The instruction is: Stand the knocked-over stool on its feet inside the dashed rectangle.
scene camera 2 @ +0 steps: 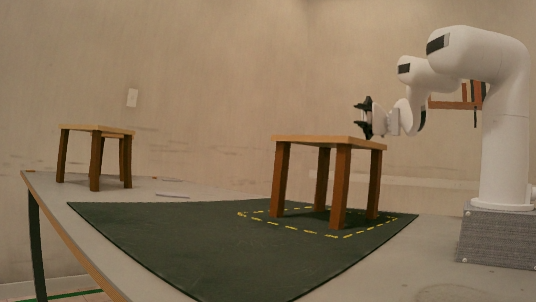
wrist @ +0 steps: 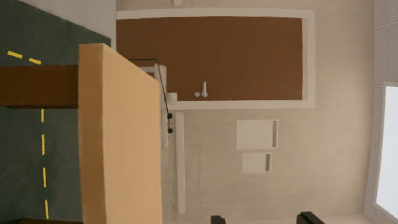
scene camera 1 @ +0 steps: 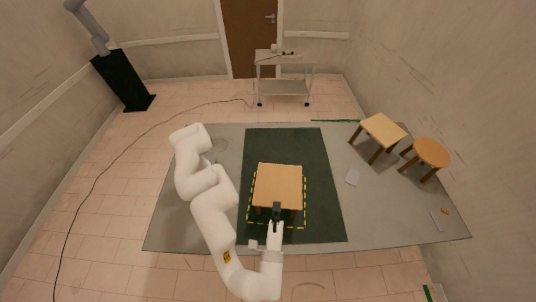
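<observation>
Visible: my gripper (scene camera 2: 357,113); also a dark green mat (wrist: 59,128).
</observation>
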